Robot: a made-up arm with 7 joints. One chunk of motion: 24 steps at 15 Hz.
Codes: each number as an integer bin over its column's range. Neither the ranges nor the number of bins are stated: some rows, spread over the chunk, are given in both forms.
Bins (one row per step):
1: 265 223 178 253 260 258
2: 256 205 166 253 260 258
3: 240 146 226 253 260 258
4: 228 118 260 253 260 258
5: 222 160 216 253 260 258
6: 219 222 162 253 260 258
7: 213 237 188 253 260 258
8: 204 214 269 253 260 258
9: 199 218 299 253 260 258
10: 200 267 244 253 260 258
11: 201 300 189 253 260 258
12: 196 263 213 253 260 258
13: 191 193 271 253 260 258
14: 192 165 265 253 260 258
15: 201 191 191 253 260 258
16: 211 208 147 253 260 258
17: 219 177 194 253 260 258
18: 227 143 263 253 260 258
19: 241 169 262 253 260 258
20: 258 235 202 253 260 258
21: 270 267 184 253 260 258
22: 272 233 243 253 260 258
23: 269 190 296 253 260 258
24: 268 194 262 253 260 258
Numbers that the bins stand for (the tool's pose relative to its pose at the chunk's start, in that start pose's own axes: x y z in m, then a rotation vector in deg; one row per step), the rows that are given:
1: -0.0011 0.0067 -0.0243 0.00 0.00 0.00
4: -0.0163 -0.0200 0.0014 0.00 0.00 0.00
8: -0.0262 0.0044 0.0042 0.00 0.00 0.00
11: -0.0274 0.0263 -0.0208 0.00 0.00 0.00
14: -0.0311 -0.0080 0.0030 0.00 0.00 0.00
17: -0.0200 -0.0050 -0.0193 0.00 0.00 0.00
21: 0.0010 0.0179 -0.0224 0.00 0.00 0.00
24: 0.0001 -0.0006 0.0020 0.00 0.00 0.00
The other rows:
2: -0.0048 0.0022 -0.0280 0.00 0.00 0.00
3: -0.0114 -0.0129 -0.0092 0.00 0.00 0.00
5: -0.0188 -0.0093 -0.0124 0.00 0.00 0.00
6: -0.0200 0.0065 -0.0293 0.00 0.00 0.00
7: -0.0225 0.0103 -0.0211 0.00 0.00 0.00
9: -0.0282 0.0055 0.0136 0.00 0.00 0.00
10: -0.0278 0.0179 -0.0036 0.00 0.00 0.00
12: -0.0295 0.0169 -0.0133 0.00 0.00 0.00
13: -0.0315 -0.0009 0.0049 0.00 0.00 0.00
15: -0.0274 -0.0014 -0.0202 0.00 0.00 0.00
16: -0.0233 0.0029 -0.0340 0.00 0.00 0.00
18: -0.0167 -0.0136 0.0023 0.00 0.00 0.00
19: -0.0110 -0.0070 0.0020 0.00 0.00 0.00
20: -0.0040 0.0098 -0.0168 0.00 0.00 0.00
22: 0.0018 0.0093 -0.0039 0.00 0.00 0.00
23: 0.0005 -0.0017 0.0127 0.00 0.00 0.00

